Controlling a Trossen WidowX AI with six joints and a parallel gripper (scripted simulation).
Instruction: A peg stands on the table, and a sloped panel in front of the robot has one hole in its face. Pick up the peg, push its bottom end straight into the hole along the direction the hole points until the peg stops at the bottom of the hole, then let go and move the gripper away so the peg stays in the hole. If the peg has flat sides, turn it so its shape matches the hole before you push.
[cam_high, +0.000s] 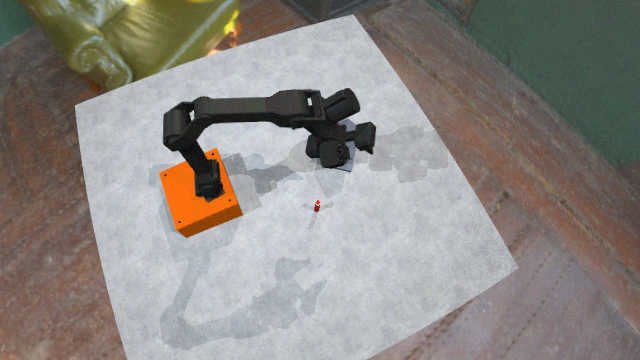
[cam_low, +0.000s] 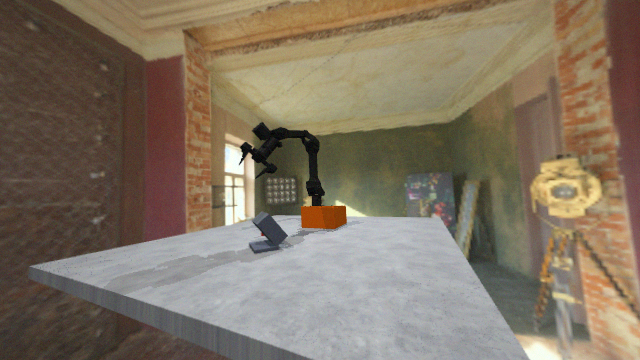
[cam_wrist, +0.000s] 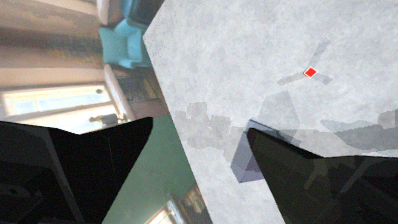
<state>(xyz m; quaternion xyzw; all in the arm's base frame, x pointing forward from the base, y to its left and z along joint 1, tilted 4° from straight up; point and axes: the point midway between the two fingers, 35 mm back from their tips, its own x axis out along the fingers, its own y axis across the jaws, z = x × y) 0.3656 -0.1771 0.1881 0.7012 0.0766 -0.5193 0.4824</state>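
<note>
My gripper tip is now 10 cm past the red square peg and 25 cm above it. Also, from my gripper tip: grey sloped panel 7 cm ahead, 15 cm to the left, 23 cm below.
</note>
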